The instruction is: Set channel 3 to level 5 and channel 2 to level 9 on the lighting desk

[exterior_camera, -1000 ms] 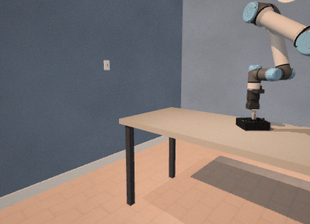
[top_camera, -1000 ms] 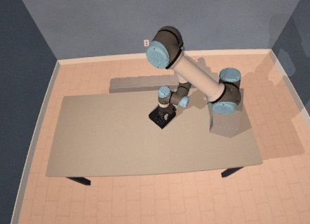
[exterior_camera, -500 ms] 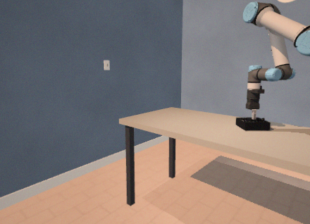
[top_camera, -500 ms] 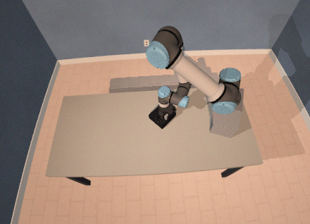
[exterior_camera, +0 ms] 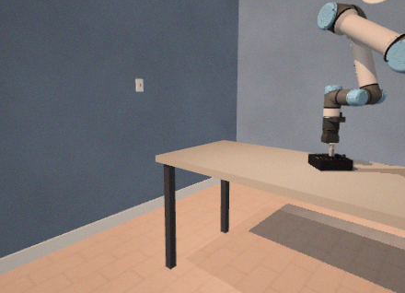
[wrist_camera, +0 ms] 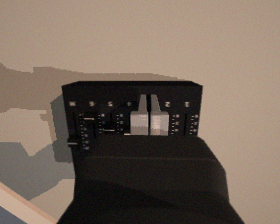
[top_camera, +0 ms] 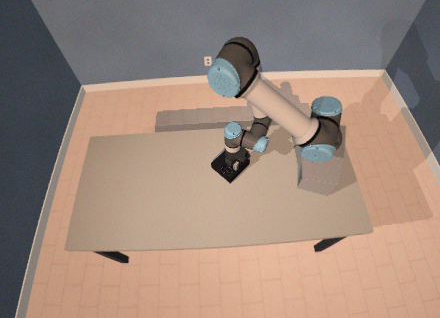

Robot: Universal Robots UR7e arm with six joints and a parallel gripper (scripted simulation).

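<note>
Right now the channel 3 fader cap is 30 mm below my hand, 20 mm ahead of it and 10 mm to the right of it. Round my hand: channel 4 fader cap 40 mm to the right, 30 mm below, 10 mm ahead; then channel 6 fader cap 60 mm to the right, 30 mm below, 30 mm behind; then channel 5 fader cap 50 mm to the right, 30 mm below.
</note>
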